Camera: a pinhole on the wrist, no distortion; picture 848 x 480 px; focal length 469.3 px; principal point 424.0 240.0 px. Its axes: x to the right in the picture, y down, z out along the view. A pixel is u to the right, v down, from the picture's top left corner.
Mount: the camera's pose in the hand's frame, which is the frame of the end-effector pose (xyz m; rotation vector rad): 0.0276 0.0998 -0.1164 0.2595 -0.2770 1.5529
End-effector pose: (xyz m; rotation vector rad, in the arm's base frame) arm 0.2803 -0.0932 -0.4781 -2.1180 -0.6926 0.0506
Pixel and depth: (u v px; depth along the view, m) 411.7 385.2 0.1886
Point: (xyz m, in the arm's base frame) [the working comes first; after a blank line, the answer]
In the camera's frame: -0.0049 0.0584 0.1886

0.2507 -0.0804 -0.5456
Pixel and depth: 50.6 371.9 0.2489
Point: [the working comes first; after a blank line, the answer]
In the camera's frame: -0.1980 0.0700 0.2489

0.1502 -0.0002 -0.3890
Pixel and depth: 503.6 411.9 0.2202
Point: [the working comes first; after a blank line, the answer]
In the camera's frame: 0.0373 0.0807 0.2202

0.2328 -0.0726 -0.5994
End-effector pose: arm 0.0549 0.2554 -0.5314 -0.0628 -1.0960 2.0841
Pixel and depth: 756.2 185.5 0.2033
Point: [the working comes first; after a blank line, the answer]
In the camera's frame: 0.1439 -0.0236 0.2033

-0.1263 0.1461 -0.5601
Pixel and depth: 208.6 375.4 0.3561
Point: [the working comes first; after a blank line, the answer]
In the camera's frame: -0.1634 0.1027 0.3561

0.1551 0.1511 -0.3265
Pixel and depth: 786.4 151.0 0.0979
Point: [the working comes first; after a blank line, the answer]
In the camera's frame: 0.0756 -0.0186 0.0979

-0.0609 0.2370 -0.6172
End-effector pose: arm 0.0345 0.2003 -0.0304 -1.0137 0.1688 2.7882
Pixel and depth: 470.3 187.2 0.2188
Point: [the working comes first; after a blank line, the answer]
In the camera's frame: 0.0216 -0.0246 0.2188

-0.0731 0.1765 0.0139
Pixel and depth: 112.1 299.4 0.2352
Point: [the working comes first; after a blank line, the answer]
In the camera's frame: -0.1563 0.0298 0.2352

0.0301 0.3319 0.0065
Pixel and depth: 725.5 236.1 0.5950
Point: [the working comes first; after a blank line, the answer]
In the camera's frame: 0.3823 -0.0049 0.5950

-0.3945 0.0420 0.4020
